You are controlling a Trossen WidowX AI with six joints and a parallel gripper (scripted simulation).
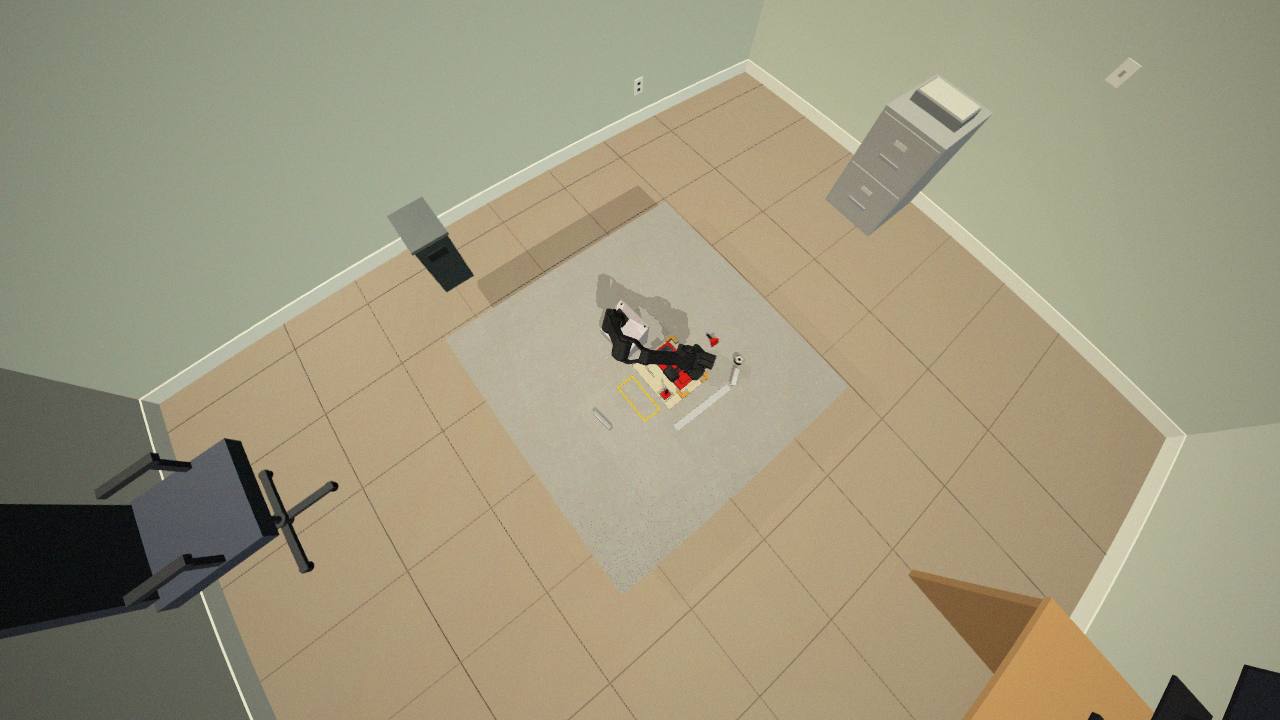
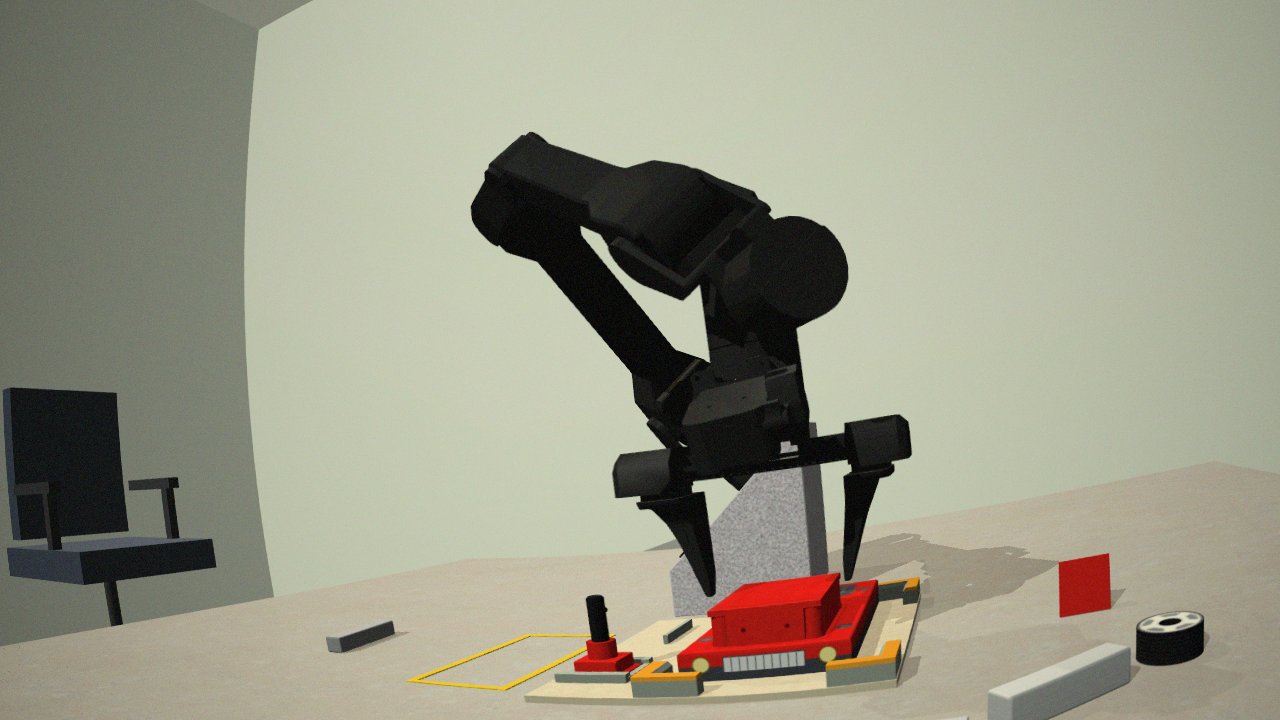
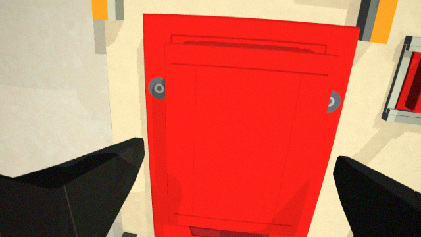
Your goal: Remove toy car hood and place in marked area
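Now: gripper tip 1 cm above the red hood. Round my gripper tip: grey engine block (3 cm below); black post (4 cm ahead, 11 cm to the right, 2 cm below); grey bar (17 cm ahead, 18 cm to the left, 4 cm below).
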